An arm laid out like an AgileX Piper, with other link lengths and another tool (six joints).
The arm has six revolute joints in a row. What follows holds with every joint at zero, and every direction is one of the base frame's.
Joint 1 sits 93.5 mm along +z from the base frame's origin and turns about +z.
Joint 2 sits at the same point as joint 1 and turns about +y.
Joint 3 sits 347.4 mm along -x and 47.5 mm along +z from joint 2 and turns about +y.
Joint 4 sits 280.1 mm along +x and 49.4 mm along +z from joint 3 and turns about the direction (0.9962, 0, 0.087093).
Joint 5 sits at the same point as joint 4 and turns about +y.
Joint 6 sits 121.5 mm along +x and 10.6 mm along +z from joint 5 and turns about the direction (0.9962, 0, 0.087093).
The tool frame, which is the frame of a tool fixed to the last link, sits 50.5 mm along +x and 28 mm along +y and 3.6 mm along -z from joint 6; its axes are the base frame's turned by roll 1.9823, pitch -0.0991 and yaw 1.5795 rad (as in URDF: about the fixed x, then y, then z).
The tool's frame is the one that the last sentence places.
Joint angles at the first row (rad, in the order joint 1, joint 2, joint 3, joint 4, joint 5, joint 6):
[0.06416 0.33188 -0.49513 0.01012 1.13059 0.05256]
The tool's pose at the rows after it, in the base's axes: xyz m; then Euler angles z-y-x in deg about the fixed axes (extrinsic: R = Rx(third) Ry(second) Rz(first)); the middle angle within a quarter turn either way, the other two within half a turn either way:
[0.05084, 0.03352, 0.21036, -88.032, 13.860, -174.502]
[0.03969, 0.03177, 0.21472, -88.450, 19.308, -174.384]
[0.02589, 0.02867, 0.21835, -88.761, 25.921, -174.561]
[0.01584, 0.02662, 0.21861, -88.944, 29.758, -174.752]
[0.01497, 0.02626, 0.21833, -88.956, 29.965, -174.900]
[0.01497, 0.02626, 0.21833, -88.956, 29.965, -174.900]
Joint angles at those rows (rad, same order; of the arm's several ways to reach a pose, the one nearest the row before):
[0.06424 0.27475 -0.48902 0.01205 1.12873 0.03766]
[0.06419 0.17980 -0.48914 0.00555 1.12869 0.03762]
[0.06414 0.06499 -0.48914 -0.00838 1.12870 0.03758]
[0.06418 -0.01007 -0.48914 -0.01706 1.13724 0.03547]
[0.06420 -0.01561 -0.48915 -0.01887 1.13932 0.03380]
[0.06420 -0.01561 -0.48915 -0.01887 1.13932 0.03380]

